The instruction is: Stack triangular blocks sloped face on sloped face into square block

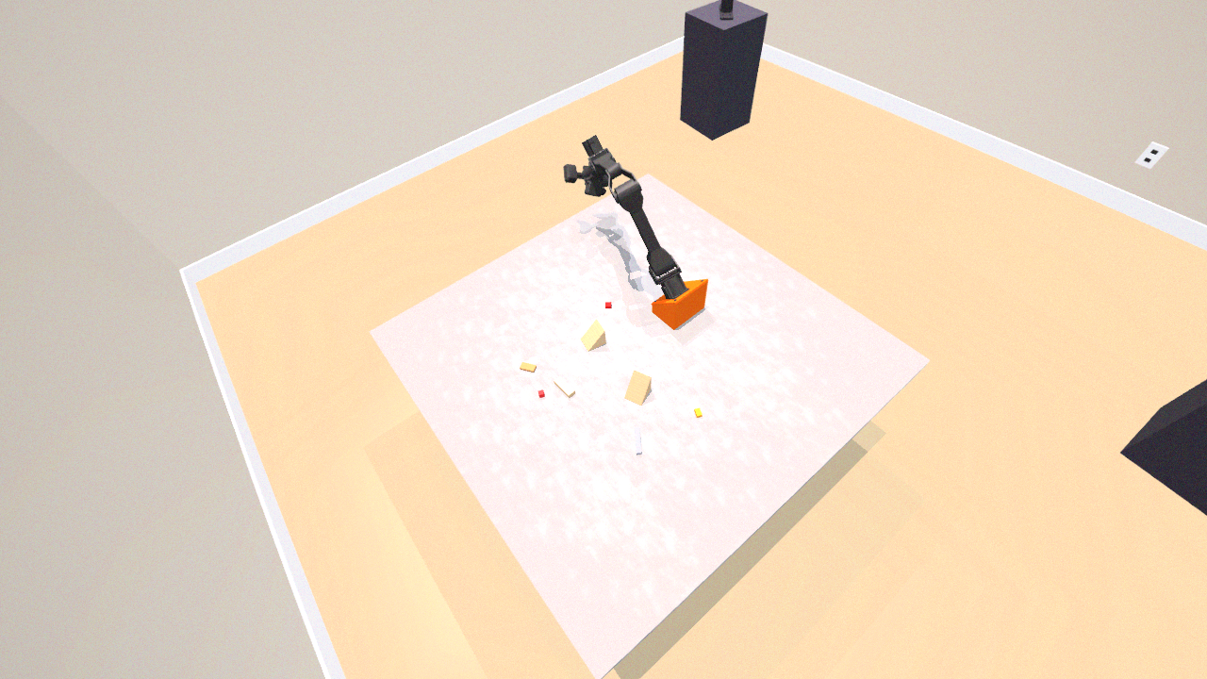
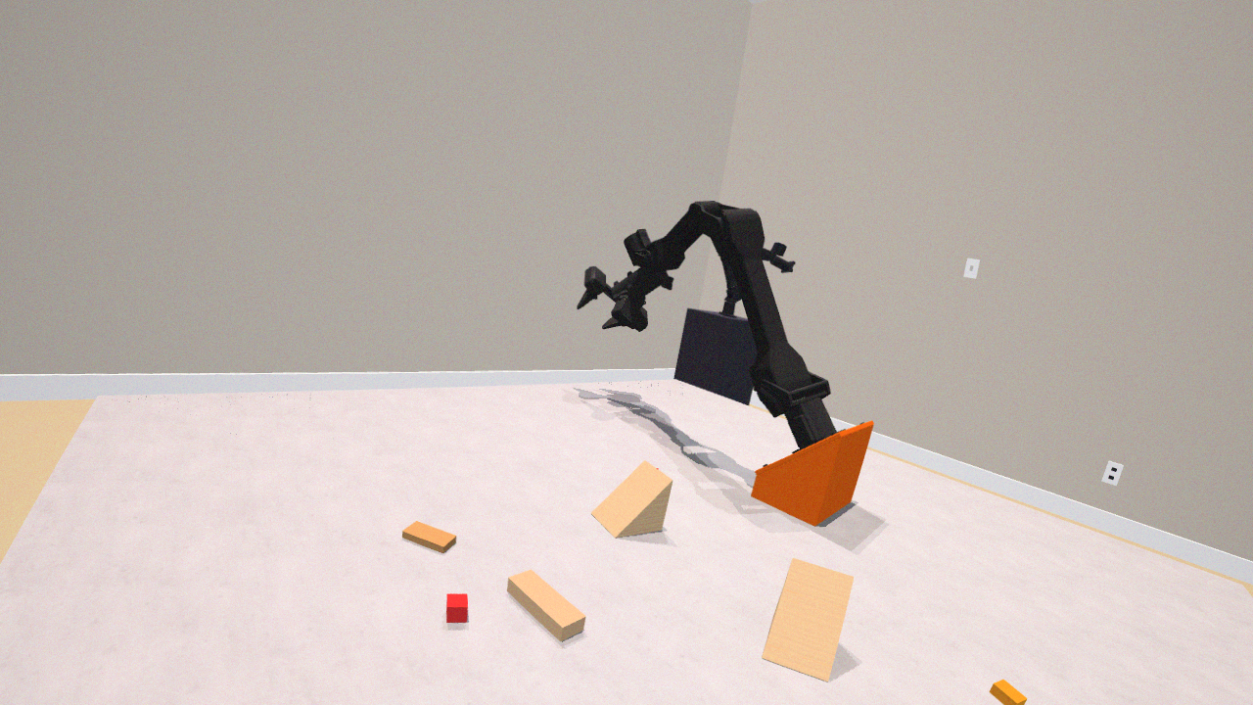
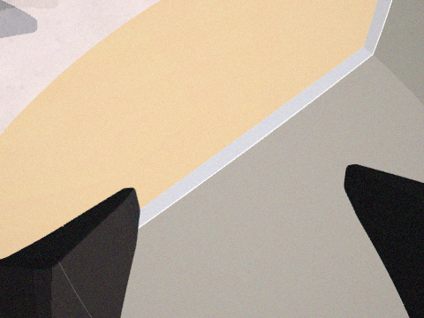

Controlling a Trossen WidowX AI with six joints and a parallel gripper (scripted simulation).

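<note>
Right now my gripper tip is 470 mm short of the long tan block, 650 mm to the right of it and 160 mm above it. Also, from my gripper tip: small orange block 190 mm ahead, 960 mm to the left, 160 mm below; red cube 540 mm ahead, 630 mm to the left, 160 mm below.
</note>
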